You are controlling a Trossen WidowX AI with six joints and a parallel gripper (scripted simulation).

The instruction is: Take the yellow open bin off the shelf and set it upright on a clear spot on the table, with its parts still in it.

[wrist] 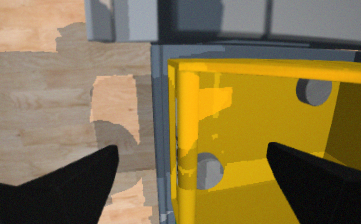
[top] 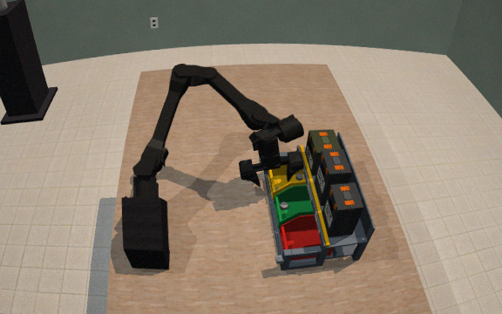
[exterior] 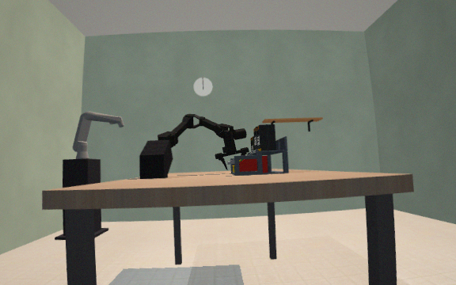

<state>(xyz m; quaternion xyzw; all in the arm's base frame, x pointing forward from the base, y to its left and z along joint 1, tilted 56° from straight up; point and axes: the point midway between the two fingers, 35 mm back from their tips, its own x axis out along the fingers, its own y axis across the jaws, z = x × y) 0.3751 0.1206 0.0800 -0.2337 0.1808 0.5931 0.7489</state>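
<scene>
Right now my hand is 60 mm short of the yellow bin and 20 mm above it. Round my hand: red bin: 70 mm ahead, 220 mm to the right, 20 mm below; then yellow rail: 100 mm ahead, 110 mm to the right, 50 mm above; then green bin: 70 mm ahead, 110 mm to the right, 20 mm below.
</scene>
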